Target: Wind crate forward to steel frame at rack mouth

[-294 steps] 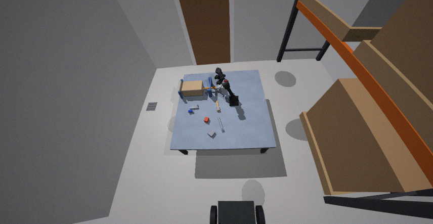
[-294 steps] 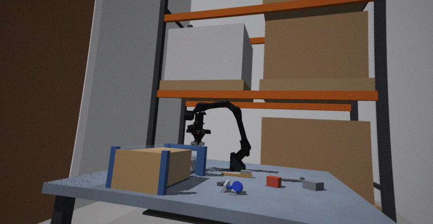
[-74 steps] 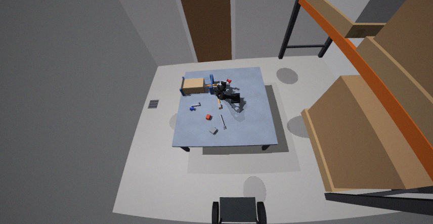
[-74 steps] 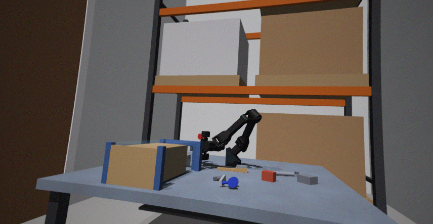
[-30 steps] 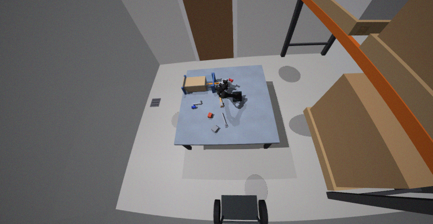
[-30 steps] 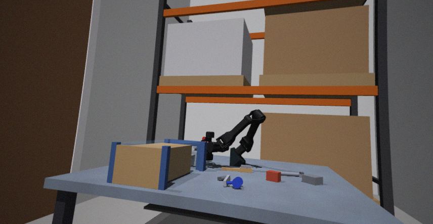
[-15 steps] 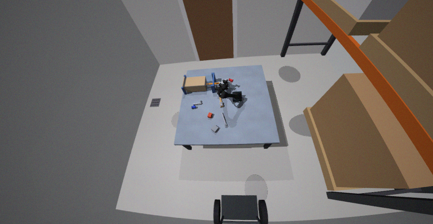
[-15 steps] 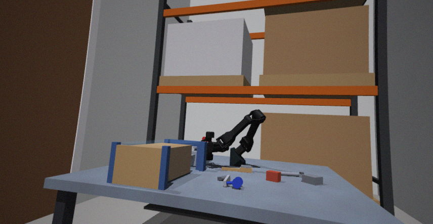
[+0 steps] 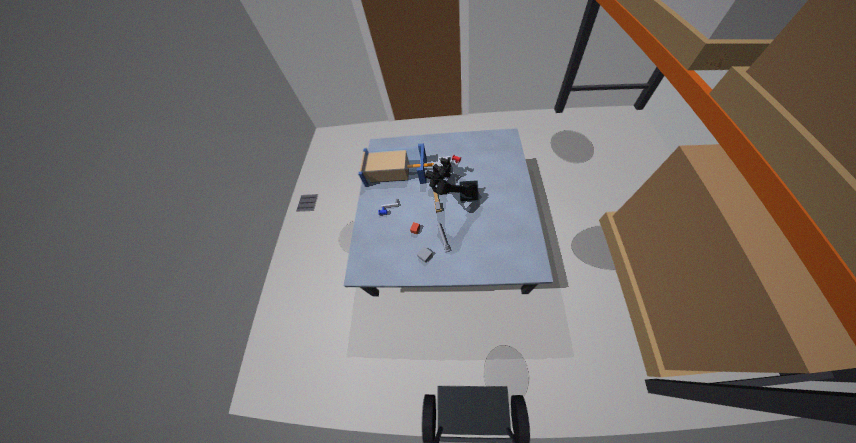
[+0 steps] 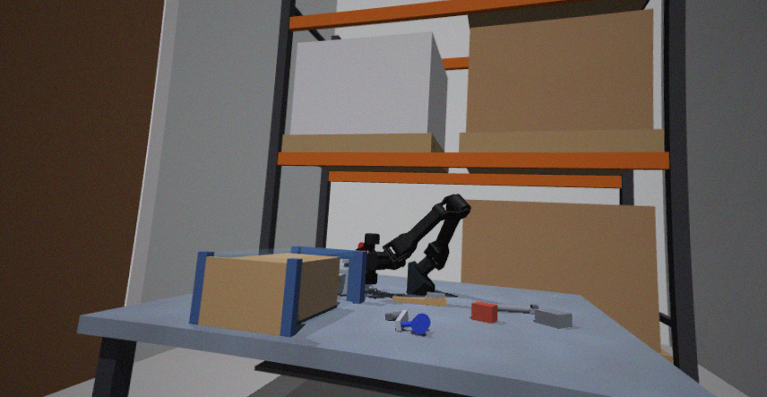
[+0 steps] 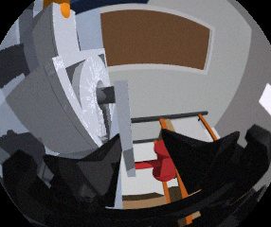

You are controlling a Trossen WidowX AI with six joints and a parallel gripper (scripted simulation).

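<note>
My gripper tip is now 1 cm to the right of the winch handle, 1 cm past it and 1 cm above it. Also, from my gripper tip: blue frame (20 cm ahead, 3 cm to the right, 2 cm below); then red knob (4 cm behind, 3 cm to the left, 2 cm above); then grey winch (10 cm below, 3 cm to the right, 3 cm ahead).
</note>
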